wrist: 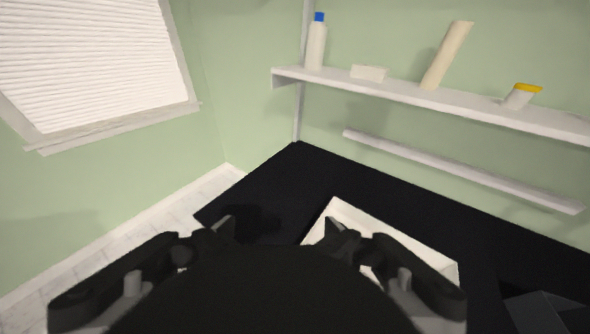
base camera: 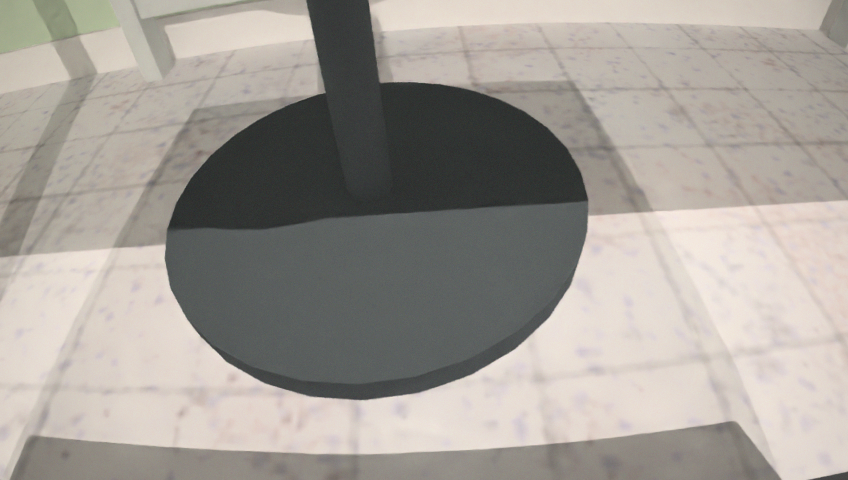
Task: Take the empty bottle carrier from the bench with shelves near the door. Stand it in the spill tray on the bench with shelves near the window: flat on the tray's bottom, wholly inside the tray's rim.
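Places are measured from the arm's base along level axes (x left, y up, z ahead), in millimetres.
Pixels of known places: gripper, between the fingertips: (wrist: 280, 226).
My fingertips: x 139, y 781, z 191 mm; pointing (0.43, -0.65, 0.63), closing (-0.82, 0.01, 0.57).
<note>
For each thing: its top centre in the pictures, then the offset to it from my fingertips. "spot": a spot on its surface instead. Level surfaces: height alone.
- white spill tray, centre of its top: (wrist: 376, 263) dx -182, dy -340, dz +227 mm
- black bench top, height of its surface: dy -416 mm
- dark grey bottle carrier, a spot on its surface: (wrist: 536, 316) spot: dx -572, dy -351, dz +342 mm
- wall shelf, height of its surface: dy +41 mm
- blue-capped bottle, a spot on its surface: (wrist: 315, 46) spot: dx +300, dy +120, dz +611 mm
- white box, a spot on its surface: (wrist: 369, 73) spot: dx +79, dy +62, dz +631 mm
- beige roll, a spot on its surface: (wrist: 446, 55) spot: dx -116, dy +139, dz +669 mm
- yellow-lidded jar, a spot on its surface: (wrist: 520, 96) spot: dx -321, dy +74, dz +637 mm
- window, a spot on its surface: (wrist: 95, 60) spot: dx +1377, dy -27, dz +188 mm
- base, centre of its top: (base camera: 370, 185) dx -59, dy -1148, dz +306 mm
- pale leg, a spot on its surface: (base camera: 142, 44) spot: dx +392, dy -1101, dz +706 mm
A white spill tray (wrist: 406, 242) lies on the black bench top (wrist: 320, 175) in the wrist view, partly hidden by my gripper. The part of it that shows looks empty. Part of a dark grey bottle carrier (wrist: 536, 316) shows at the lower right, on the same bench, to the right of the tray and apart from it. The rest of it is cut off, so its inside cannot be told. My gripper (wrist: 280, 226) is open and empty, above the bench, with its right finger in front of the tray's left part. Neither tray nor carrier shows in the base view.
A wall shelf (wrist: 400, 92) holds a blue-capped bottle (wrist: 315, 46), a white box (wrist: 369, 73), a beige roll (wrist: 446, 55) and a yellow-lidded jar (wrist: 520, 96). A window (wrist: 95, 60) is at the left. A dark round stand base (base camera: 380, 297) with a post (base camera: 351, 101) stands close ahead, before a pale leg (base camera: 142, 44).
</note>
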